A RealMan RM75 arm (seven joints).
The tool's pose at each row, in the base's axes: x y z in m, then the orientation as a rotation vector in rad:
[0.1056 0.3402 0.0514 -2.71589 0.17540 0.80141]
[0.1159 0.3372 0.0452 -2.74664 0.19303 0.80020]
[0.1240 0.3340 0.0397 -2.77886 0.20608 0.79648]
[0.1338 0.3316 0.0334 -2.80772 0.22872 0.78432]
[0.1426 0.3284 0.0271 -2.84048 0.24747 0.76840]
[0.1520 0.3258 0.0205 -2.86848 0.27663 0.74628]
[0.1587 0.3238 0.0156 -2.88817 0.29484 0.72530]
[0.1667 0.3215 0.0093 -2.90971 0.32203 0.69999]
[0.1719 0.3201 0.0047 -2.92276 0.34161 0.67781]
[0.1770 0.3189 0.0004 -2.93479 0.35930 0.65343]
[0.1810 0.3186 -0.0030 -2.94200 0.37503 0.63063]
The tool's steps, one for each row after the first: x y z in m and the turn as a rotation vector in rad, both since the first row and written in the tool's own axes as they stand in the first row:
[0.0121 0.0023 -0.0013 -0.02569 0.01025 0.01775]
[0.0220 0.0051 -0.0020 -0.05279 0.02181 0.03218]
[0.0337 0.0070 -0.0028 -0.07340 0.03877 0.05080]
[0.0446 0.0099 -0.0033 -0.09740 0.05836 0.06689]
[0.0562 0.0121 -0.0036 -0.11454 0.08158 0.08783]
[0.0645 0.0139 -0.0038 -0.12578 0.10091 0.10016]
[0.0747 0.0161 -0.0036 -0.13718 0.12410 0.11804]
[0.0816 0.0176 -0.0030 -0.14246 0.14265 0.12987]
[0.0883 0.0188 -0.0025 -0.14672 0.16209 0.13998]
[0.0935 0.0191 -0.0020 -0.14721 0.17935 0.14821]

